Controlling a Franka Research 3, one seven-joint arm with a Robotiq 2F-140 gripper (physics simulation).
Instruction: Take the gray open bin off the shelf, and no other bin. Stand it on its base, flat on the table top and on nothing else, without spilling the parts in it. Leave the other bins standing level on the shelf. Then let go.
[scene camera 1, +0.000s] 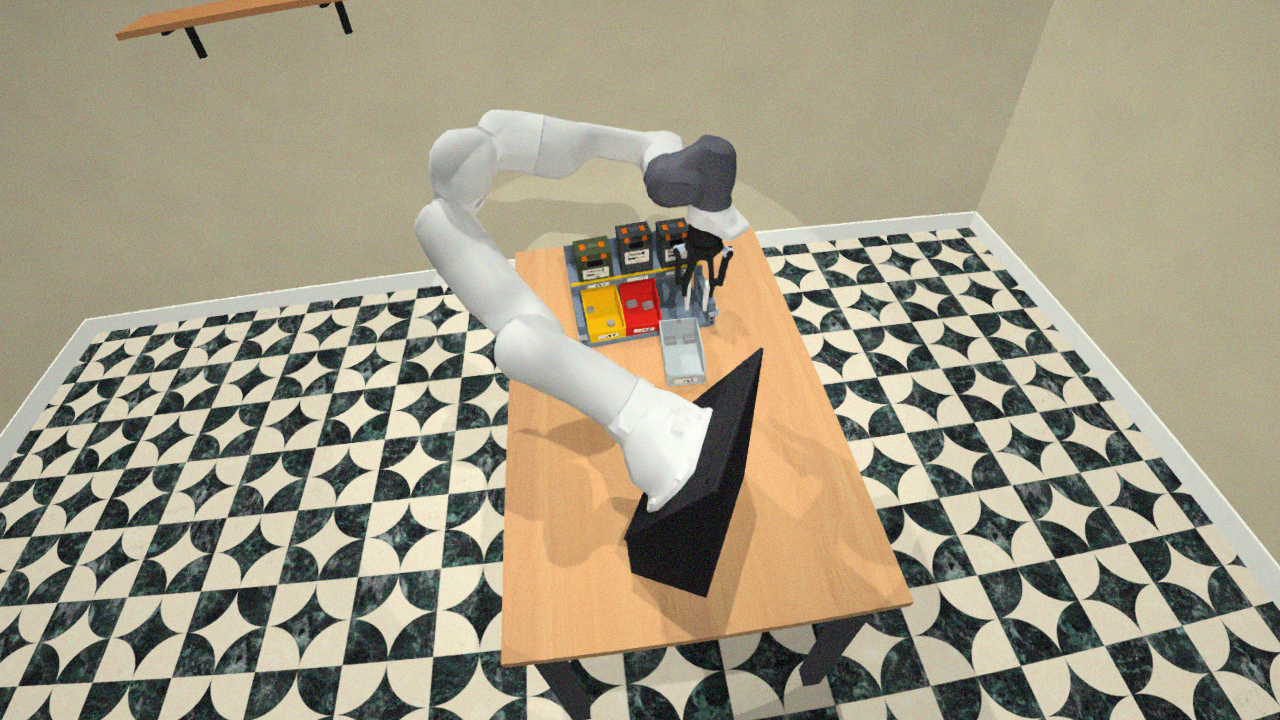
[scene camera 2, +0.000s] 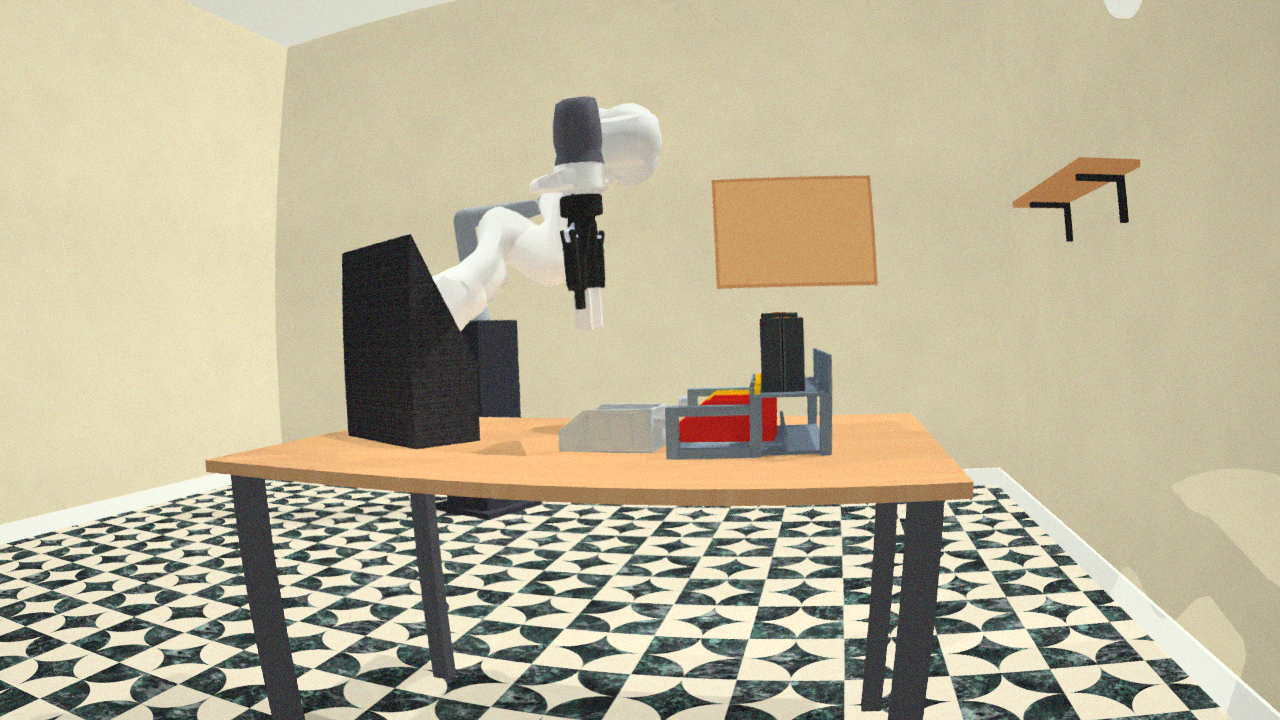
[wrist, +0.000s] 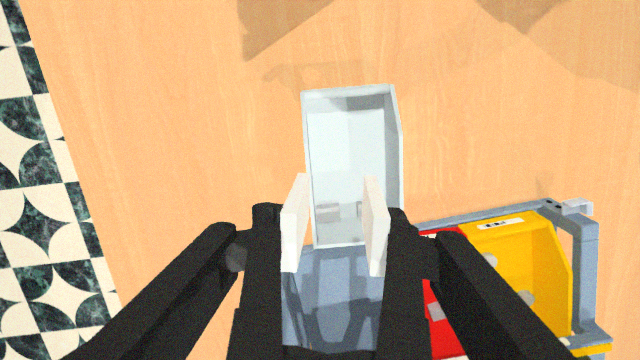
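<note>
The gray open bin (scene camera 1: 684, 358) (scene camera 2: 608, 431) (wrist: 350, 140) stands upright on the table top, in front of the shelf (scene camera 2: 825, 420) (wrist: 587, 265). It looks level, with small gray parts inside at its shelf end. Whether its back end touches the shelf's front is unclear. The red bin (scene camera 1: 640, 320) (scene camera 2: 716, 429) and the yellow bin (scene camera 1: 601, 308) (wrist: 542, 275) sit side by side on the shelf, with parts inside. My gripper (scene camera 1: 697, 306) (scene camera 2: 588, 319) (wrist: 336, 196) is partly open and empty, well above the gray bin's shelf end. Its fingers are apart from the bin.
Three dark boxes with orange marks (scene camera 1: 592, 255) (scene camera 1: 633, 243) (scene camera 1: 671, 240) stand on the shelf's upper level, behind the bins. The black arm mount (scene camera 1: 689, 528) (scene camera 2: 402, 349) stands on the table (scene camera 1: 572, 617) (scene camera 2: 581, 479) on the other side of the gray bin.
</note>
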